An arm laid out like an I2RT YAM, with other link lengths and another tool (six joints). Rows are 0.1 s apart.
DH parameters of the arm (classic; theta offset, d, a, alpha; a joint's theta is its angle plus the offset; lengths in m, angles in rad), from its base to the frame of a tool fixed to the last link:
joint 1: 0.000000 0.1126 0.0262 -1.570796
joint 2: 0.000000 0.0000 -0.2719 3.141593
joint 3: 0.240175 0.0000 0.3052 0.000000
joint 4: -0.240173 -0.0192 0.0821 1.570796
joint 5: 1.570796 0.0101 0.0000 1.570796
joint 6: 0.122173 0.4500 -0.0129 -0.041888
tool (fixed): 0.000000 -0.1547 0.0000 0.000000
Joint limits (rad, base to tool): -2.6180..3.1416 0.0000..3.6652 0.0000..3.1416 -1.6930..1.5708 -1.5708..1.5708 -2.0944..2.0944
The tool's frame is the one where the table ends.
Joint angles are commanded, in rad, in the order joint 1, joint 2, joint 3, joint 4, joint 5, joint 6. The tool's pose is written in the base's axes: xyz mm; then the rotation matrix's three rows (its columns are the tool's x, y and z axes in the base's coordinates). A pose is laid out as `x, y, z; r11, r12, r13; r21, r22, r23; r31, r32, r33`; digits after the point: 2 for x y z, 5 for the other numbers.
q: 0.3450, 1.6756, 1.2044, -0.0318, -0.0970, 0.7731
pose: 625.55, 278.79, 135.46; -0.09360, -0.64113, 0.76171; -0.69497, 0.58991, 0.41112; -0.71292, -0.49088, -0.50078
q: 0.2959, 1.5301, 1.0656, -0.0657, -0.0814, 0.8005
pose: 598.28, 230.30, 129.60; -0.16967, -0.61016, 0.77390; -0.68076, 0.64039, 0.35564; -0.71259, -0.46649, -0.52402
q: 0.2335, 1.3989, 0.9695, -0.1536, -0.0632, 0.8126
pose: 570.76, 177.18, 119.09; -0.26323, -0.57803, 0.77240; -0.67196, 0.68433, 0.28313; -0.69223, -0.44449, -0.56854
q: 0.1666, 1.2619, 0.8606, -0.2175, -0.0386, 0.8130
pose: 541.30, 124.53, 107.22; -0.34353, -0.53080, 0.77475; -0.65933, 0.72378, 0.20352; -0.66878, -0.44090, -0.59861
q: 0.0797, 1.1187, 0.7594, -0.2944, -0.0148, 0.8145
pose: 508.92, 66.73, 94.64; -0.43424, -0.46542, 0.77124; -0.62898, 0.76956, 0.11027; -0.64484, -0.43721, -0.62692
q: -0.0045, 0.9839, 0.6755, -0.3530, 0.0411, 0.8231
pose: 480.51, 7.20, 89.68; -0.51953, -0.36243, 0.77378; -0.58269, 0.81262, -0.01062; -0.62494, -0.45639, -0.63337
